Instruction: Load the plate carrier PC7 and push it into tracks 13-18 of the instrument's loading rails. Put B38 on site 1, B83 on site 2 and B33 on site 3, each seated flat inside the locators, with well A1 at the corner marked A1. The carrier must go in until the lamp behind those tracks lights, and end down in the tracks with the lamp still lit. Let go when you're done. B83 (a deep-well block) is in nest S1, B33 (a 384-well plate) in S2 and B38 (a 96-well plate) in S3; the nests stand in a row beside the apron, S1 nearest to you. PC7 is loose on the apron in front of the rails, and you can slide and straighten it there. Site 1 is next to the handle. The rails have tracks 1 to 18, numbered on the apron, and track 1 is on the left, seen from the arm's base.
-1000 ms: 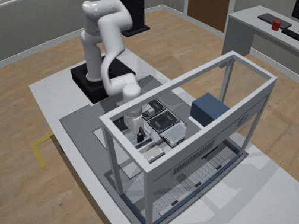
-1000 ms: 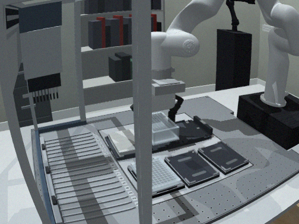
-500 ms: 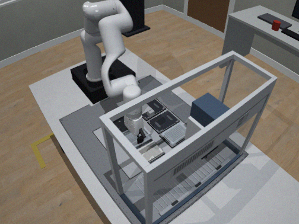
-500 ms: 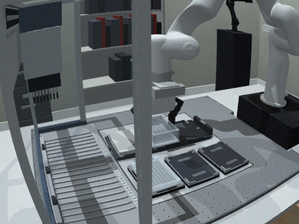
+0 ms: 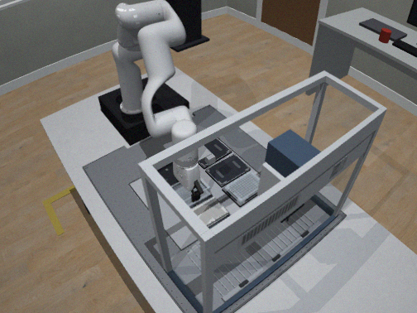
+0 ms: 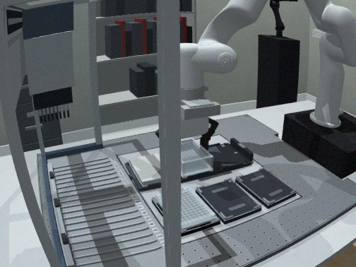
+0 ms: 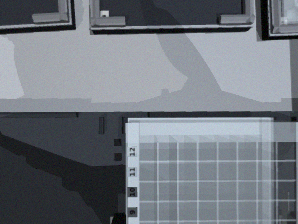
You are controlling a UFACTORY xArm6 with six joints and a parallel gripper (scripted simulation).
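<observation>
Now: hand 1 cm past the dark plate carrier PC7 and 3 cm above it. From my hand the other things lie so: instrument frame post 21 cm ahead, 34 cm to the left, 20 cm above; white A1 mark 5 cm behind, 13 cm to the left, 3 cm below.
</observation>
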